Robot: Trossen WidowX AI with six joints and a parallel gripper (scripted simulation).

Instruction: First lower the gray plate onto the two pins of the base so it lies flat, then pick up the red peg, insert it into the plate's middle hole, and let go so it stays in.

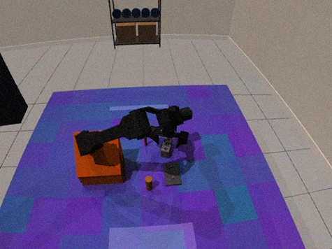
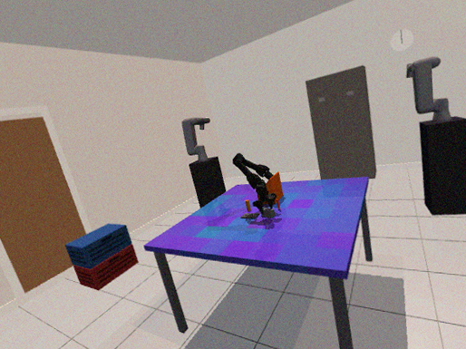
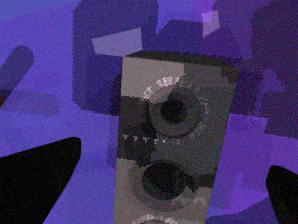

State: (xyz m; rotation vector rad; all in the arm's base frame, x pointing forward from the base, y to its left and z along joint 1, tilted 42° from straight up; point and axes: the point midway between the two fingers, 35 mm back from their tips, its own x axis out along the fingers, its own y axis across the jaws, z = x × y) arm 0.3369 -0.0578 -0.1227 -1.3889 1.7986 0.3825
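Now: gripper tip right at the gray plate. The rest, counted from my gripper tip: orange cylinder 12 cm behind, 19 cm to the right, 1 cm above; then dark gray base 1 cm behind, 14 cm to the right, 3 cm below; then red peg 10 cm behind, 5 cm to the left, 1 cm above.
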